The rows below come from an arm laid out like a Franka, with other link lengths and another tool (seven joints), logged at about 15 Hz.
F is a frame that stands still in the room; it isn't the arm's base.
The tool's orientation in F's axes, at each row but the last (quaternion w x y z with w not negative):
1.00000, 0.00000, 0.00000, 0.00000
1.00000, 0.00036, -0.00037, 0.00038
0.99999, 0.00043, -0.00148, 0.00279
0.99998, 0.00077, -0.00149, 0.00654
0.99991, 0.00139, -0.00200, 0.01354
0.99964, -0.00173, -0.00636, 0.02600
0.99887, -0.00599, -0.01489, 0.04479
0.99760, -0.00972, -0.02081, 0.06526
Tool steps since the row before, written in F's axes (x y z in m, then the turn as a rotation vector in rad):
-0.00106, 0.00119, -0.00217, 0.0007, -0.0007, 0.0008
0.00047, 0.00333, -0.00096, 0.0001, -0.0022, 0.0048
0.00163, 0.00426, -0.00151, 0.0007, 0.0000, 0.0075
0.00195, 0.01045, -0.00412, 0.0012, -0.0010, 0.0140
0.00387, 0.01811, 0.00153, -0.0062, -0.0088, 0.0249
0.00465, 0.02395, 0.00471, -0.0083, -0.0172, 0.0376
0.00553, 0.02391, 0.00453, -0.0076, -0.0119, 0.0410
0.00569, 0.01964, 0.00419, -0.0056, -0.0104, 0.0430
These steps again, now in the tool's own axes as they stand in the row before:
-0.00106, 0.00119, -0.00217, 0.0007, -0.0007, 0.0008
0.00047, 0.00333, -0.00096, 0.0001, -0.0022, 0.0048
0.00165, 0.00425, -0.00152, 0.0007, 0.0000, 0.0075
0.00207, 0.01042, -0.00414, 0.0012, -0.0010, 0.0140
0.00436, 0.01800, 0.00146, -0.0063, -0.0086, 0.0249
0.00595, 0.02366, 0.00472, -0.0087, -0.0169, 0.0376
0.00778, 0.02326, 0.00461, -0.0074, -0.0117, 0.0411
0.00837, 0.01864, 0.00427, -0.0052, -0.0105, 0.0430

